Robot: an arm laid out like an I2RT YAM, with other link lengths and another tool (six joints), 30 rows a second.
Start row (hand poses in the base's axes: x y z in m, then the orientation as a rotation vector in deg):
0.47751, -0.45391, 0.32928, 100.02, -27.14, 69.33
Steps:
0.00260, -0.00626, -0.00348, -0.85, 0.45, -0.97
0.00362, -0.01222, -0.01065, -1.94, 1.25, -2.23
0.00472, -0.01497, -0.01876, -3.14, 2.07, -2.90
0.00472, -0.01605, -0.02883, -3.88, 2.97, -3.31
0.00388, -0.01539, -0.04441, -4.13, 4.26, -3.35
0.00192, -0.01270, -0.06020, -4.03, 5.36, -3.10
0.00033, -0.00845, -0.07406, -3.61, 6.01, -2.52
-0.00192, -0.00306, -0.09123, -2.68, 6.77, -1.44
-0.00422, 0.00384, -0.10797, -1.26, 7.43, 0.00
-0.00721, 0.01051, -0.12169, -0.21, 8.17, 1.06
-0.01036, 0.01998, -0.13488, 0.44, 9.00, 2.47
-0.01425, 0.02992, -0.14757, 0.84, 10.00, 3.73
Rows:
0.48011, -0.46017, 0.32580, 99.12, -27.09, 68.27
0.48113, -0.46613, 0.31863, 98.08, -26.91, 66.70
0.48223, -0.46888, 0.31052, 97.20, -26.16, 65.53
0.48223, -0.46996, 0.30045, 96.85, -25.47, 64.46
0.48139, -0.46930, 0.28487, 97.27, -24.58, 63.26
0.47943, -0.46661, 0.26908, 98.01, -23.81, 62.41
0.47784, -0.46236, 0.25522, 98.93, -23.24, 62.19
0.47559, -0.45697, 0.23805, 100.55, -22.53, 62.18
0.47329, -0.45007, 0.22131, 102.70, -21.90, 62.46
0.47030, -0.44340, 0.20759, 104.40, -21.28, 62.42
0.46715, -0.43393, 0.19440, 105.95, -20.03, 62.55
0.46326, -0.42399, 0.18171, 107.29, -18.64, 62.42

